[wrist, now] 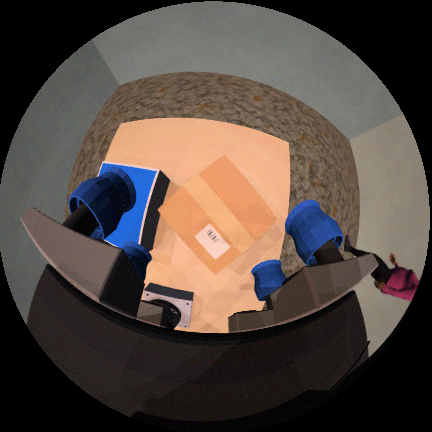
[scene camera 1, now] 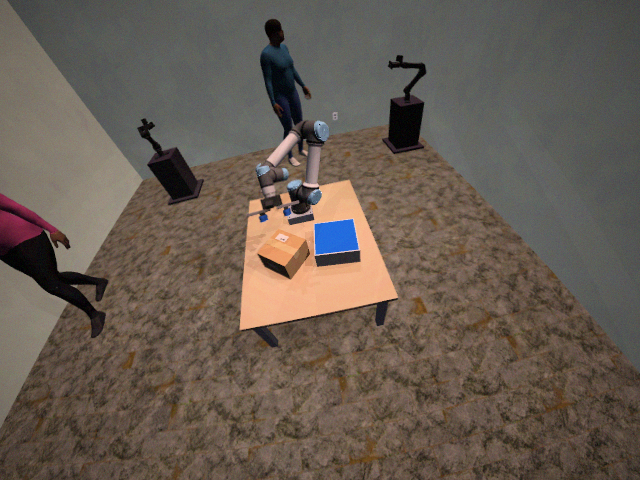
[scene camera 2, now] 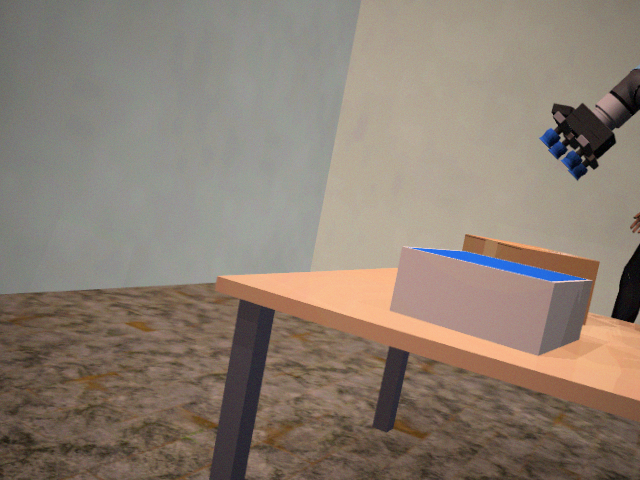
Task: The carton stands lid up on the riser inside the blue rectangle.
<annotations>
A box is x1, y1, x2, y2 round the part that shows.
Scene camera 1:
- brown carton: 284, 253 [257, 229, 309, 279], on the table
</annotations>
